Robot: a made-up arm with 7 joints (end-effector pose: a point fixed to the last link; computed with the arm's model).
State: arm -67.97 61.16 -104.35 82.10 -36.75 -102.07 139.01
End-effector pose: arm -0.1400 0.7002 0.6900 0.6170 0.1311 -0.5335 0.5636
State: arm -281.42 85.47 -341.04 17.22 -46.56 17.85 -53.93
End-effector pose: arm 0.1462 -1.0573 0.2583 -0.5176 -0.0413 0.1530 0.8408
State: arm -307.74 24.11 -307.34 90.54 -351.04 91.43 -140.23
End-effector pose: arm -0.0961 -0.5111 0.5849 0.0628 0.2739 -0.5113 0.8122
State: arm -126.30 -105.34 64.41 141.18 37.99 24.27 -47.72
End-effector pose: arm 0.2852 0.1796 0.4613 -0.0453 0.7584 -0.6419 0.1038
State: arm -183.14 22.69 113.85 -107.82 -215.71 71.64 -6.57
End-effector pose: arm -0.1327 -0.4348 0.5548 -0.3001 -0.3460 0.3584 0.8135
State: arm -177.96 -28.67 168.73 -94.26 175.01 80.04 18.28
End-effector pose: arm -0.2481 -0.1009 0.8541 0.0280 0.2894 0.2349 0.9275
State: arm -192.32 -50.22 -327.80 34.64 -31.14 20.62 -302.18
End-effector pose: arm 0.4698 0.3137 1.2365 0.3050 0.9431 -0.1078 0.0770
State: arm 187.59 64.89 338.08 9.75 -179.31 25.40 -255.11
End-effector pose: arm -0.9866 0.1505 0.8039 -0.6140 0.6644 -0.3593 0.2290
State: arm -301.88 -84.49 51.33 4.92 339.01 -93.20 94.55
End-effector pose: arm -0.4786 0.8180 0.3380 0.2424 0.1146 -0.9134 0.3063
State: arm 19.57 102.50 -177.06 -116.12 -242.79 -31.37 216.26
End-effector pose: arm 0.1091 -0.1392 -0.2037 -0.2635 0.1867 -0.2959 0.8990
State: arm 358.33 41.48 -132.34 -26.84 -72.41 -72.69 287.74
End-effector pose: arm 0.8302 -0.0718 0.8609 0.4556 -0.1815 -0.6095 0.6229
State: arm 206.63 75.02 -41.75 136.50 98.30 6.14 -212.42
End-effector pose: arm -0.2332 -0.1482 0.0676 -0.0238 -0.3506 -0.7981 0.4894
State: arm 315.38 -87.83 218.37 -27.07 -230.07 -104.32 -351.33
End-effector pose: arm -0.5334 -0.7368 0.4245 -0.0382 -0.0909 -0.7966 0.5963
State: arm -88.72 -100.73 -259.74 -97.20 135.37 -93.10 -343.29
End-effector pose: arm -0.4223 -0.5640 0.4416 -0.2101 -0.8555 -0.4483 0.1519
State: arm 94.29 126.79 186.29 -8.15 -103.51 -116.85 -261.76
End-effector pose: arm 0.0921 -0.6799 -0.1711 0.2994 -0.7778 -0.1041 0.5428
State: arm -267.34 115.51 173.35 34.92 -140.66 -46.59 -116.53
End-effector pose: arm -0.0107 -0.9808 0.3514 -0.9239 -0.0343 0.1659 0.3431
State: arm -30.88 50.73 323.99 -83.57 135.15 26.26 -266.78
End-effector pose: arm 0.3150 -0.2964 1.0364 0.0088 0.8075 0.5895 0.0176
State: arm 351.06 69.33 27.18 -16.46 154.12 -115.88 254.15
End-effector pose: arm 0.8311 0.1477 0.6572 0.0507 -0.0747 -0.7083 0.7002
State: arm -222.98 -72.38 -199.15 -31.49 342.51 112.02 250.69
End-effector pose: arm 0.5983 0.5712 0.7274 0.2211 -0.2977 0.8271 0.4224
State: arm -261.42 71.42 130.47 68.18 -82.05 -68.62 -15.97
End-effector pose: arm -0.3290 -0.4833 1.0027 0.1597 -0.9680 -0.0390 0.1896
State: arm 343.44 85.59 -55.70 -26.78 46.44 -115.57 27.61
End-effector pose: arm 0.7832 0.0469 0.6517 -0.8764 0.2772 -0.3461 0.1880
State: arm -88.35 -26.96 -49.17 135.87 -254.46 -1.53 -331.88
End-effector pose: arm -0.2875 0.2371 0.5592 0.5075 -0.1358 0.6561 0.5417
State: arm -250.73 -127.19 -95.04 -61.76 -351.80 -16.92 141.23
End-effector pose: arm -0.3208 0.7717 -0.0183 0.6091 -0.2944 0.7345 0.0539
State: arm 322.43 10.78 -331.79 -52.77 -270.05 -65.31 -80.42
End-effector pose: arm -0.2908 0.1419 1.2208 0.7600 -0.1832 0.4045 0.4746
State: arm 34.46 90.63 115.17 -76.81 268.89 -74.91 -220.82
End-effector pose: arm 0.7763 0.0598 0.3274 0.6197 -0.7066 0.0392 0.3392
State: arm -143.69 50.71 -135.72 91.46 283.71 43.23 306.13
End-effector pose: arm -0.2341 -0.2200 1.0206 -0.5952 -0.6848 0.0182 0.4201
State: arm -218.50 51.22 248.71 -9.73 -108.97 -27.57 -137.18
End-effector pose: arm -0.7414 -0.5253 0.9633 -0.2908 0.7334 0.2715 0.5513
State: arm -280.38 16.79 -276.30 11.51 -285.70 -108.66 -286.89
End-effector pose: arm 0.0319 -0.3803 1.1880 -0.3940 -0.3053 0.0177 0.8667
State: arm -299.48 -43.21 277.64 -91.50 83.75 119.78 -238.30
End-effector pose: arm -0.4736 0.0339 0.8144 0.6902 -0.6148 -0.3714 0.0877
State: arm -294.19 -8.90 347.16 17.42 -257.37 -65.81 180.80
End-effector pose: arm 0.1339 0.0608 1.3584 0.7942 0.2029 -0.5691 0.0650
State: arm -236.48 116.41 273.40 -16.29 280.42 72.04 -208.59
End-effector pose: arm -0.6129 -0.7133 0.0656 -0.5155 0.7575 0.2167 0.3368
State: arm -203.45 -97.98 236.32 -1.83 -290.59 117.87 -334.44
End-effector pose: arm 0.8391 0.2516 0.3619 -0.1414 -0.8737 -0.4637 0.0405
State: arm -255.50 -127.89 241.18 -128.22 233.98 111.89 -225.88
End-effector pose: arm -0.2278 0.2312 0.2875 -0.0282 0.4250 0.9026 0.0628
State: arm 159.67 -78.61 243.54 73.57 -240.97 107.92 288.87
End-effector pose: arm 0.7556 -0.1205 0.4885 0.2366 -0.9681 0.0147 0.0813
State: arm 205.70 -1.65 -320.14 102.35 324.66 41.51 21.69
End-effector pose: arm -0.2446 0.4755 0.6773 0.0131 0.4076 -0.4786 0.7775
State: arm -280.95 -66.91 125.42 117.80 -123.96 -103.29 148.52
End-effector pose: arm -0.2460 0.2868 0.1835 0.0288 -0.4951 -0.0772 0.8649
